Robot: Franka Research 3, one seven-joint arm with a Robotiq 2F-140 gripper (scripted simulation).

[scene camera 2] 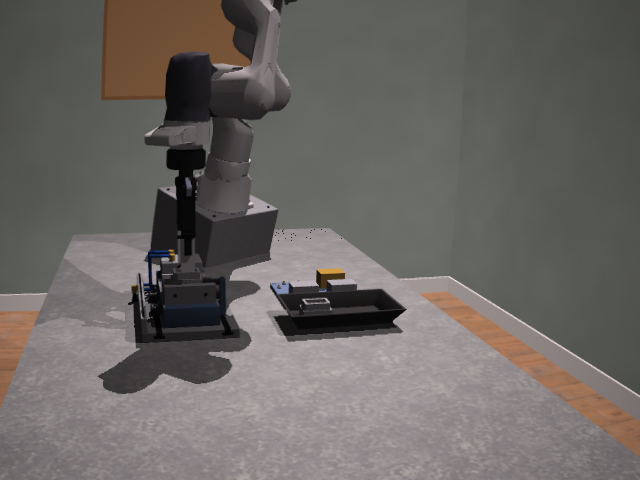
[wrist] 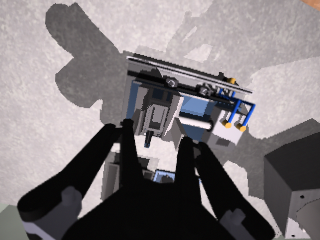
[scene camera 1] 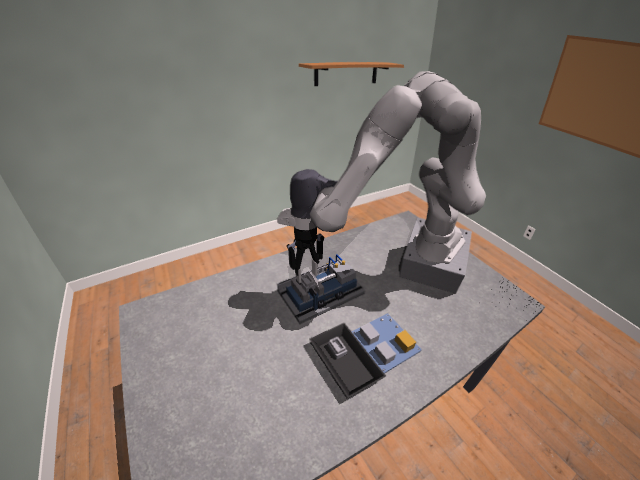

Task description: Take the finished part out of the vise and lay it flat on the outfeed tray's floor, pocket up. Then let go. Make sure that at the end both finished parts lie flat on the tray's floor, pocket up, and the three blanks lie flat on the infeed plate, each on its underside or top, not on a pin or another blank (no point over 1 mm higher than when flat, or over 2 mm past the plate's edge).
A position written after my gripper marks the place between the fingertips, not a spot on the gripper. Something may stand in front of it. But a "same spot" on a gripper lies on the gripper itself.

Labels:
My gripper shows in scene camera 2, in the wrist view and in scene camera 1 (306,277). The same spot on my gripper: (scene camera 2: 186,224) is (wrist: 97,132).

